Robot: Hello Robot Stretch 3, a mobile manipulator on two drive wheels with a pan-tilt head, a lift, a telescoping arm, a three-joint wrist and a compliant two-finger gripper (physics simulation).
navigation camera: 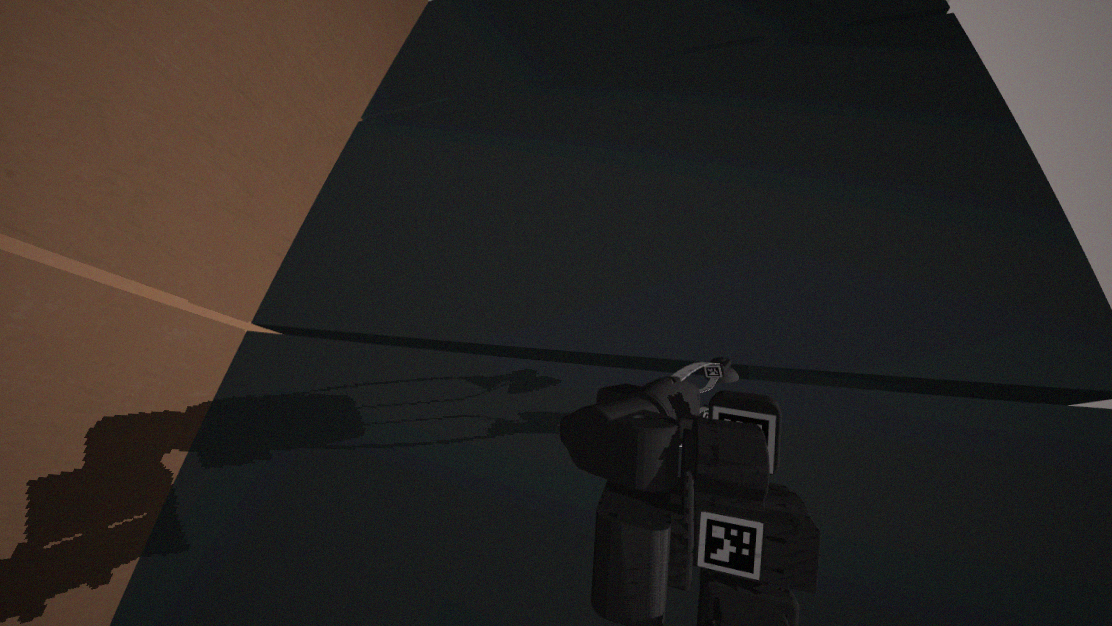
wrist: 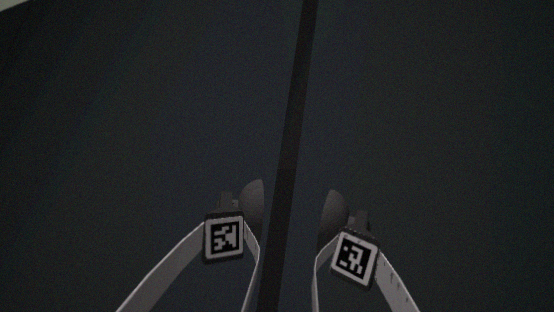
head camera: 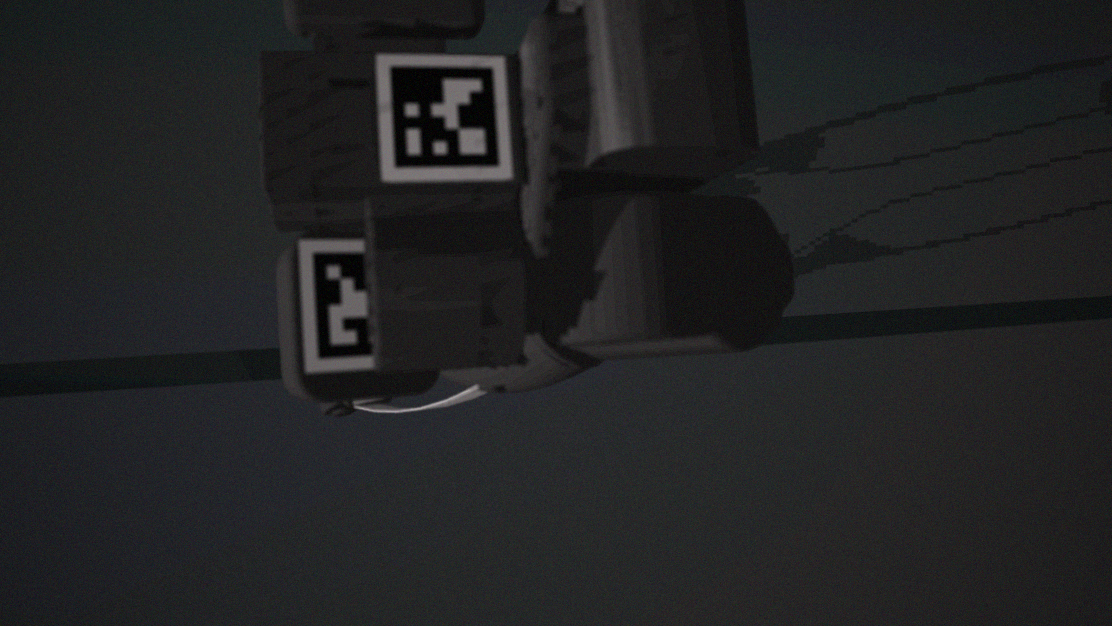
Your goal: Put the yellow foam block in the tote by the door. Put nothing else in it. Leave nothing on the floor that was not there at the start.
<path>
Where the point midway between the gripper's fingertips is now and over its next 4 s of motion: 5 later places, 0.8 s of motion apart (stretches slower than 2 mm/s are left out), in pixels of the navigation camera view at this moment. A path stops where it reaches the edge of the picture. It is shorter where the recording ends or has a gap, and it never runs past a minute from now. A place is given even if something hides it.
My gripper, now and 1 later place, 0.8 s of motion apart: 725, 390; 520, 252
</path>
